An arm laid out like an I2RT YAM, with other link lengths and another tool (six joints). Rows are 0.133 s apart.
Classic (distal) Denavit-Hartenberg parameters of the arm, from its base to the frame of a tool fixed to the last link. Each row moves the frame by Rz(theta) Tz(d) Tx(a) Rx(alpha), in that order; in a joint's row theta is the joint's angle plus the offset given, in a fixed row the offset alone. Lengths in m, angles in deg.
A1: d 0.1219; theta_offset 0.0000; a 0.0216; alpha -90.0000
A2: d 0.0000; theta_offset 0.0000; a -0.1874; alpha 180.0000
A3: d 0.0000; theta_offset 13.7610; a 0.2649; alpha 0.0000
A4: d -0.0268; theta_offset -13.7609; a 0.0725; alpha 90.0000
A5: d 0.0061; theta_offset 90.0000; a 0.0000; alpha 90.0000
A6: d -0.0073; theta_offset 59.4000; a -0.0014; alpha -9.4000
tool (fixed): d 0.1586; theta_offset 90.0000; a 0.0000; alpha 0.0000
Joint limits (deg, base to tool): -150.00..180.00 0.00..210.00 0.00..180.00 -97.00..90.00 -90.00..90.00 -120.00..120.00
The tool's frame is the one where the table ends.
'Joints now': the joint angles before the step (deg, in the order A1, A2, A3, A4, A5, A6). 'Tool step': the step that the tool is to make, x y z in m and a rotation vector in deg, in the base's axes. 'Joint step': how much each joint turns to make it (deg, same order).
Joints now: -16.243 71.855 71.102 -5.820 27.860 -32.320
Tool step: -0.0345 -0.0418 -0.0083 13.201 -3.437 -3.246
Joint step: -11.031 -3.511 0.610 -10.925 -10.007 13.009
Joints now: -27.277 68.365 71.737 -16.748 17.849 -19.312
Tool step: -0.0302 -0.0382 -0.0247 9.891 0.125 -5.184
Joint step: -9.379 0.217 0.006 -6.909 -6.421 6.968
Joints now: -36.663 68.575 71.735 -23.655 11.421 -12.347
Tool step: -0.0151 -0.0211 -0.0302 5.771 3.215 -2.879
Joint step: -4.679 2.710 0.059 -3.754 -2.632 1.556
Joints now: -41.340 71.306 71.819 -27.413 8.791 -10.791
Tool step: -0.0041 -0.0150 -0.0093 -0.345 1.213 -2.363
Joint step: -1.437 1.840 -0.186 1.444 1.312 -0.534
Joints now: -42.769 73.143 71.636 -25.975 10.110 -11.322
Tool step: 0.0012 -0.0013 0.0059 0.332 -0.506 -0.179
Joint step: -0.120 0.821 1.892 -1.022 -0.218 0.557
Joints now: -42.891 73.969 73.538 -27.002 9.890 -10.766
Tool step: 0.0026 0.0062 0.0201 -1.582 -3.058 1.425
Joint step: 0.371 -1.948 0.513 0.801 -1.345 0.367
